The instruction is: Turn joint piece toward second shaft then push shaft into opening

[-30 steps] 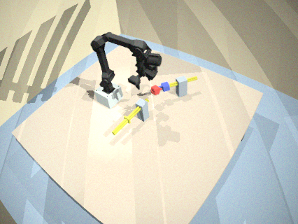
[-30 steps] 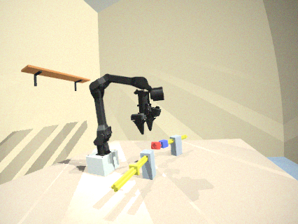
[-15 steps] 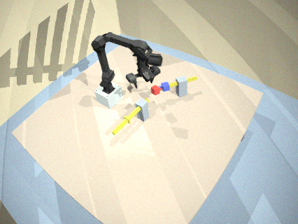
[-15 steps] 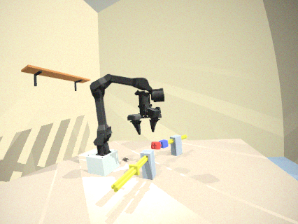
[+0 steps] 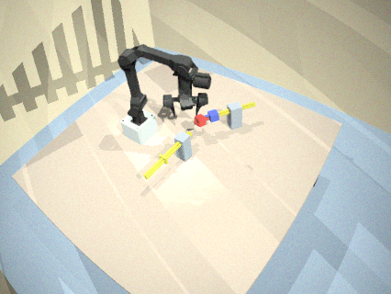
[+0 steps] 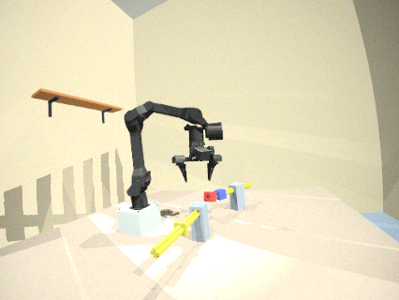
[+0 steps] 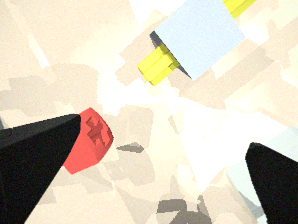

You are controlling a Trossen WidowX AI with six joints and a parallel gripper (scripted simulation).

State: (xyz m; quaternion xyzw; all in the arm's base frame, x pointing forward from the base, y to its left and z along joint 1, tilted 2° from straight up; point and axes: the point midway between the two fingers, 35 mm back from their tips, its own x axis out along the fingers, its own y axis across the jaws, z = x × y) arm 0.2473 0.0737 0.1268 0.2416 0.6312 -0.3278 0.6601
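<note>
My gripper tip is 9 cm to the right of the red joint piece, 8 cm above it and 1 cm short of it.
</note>
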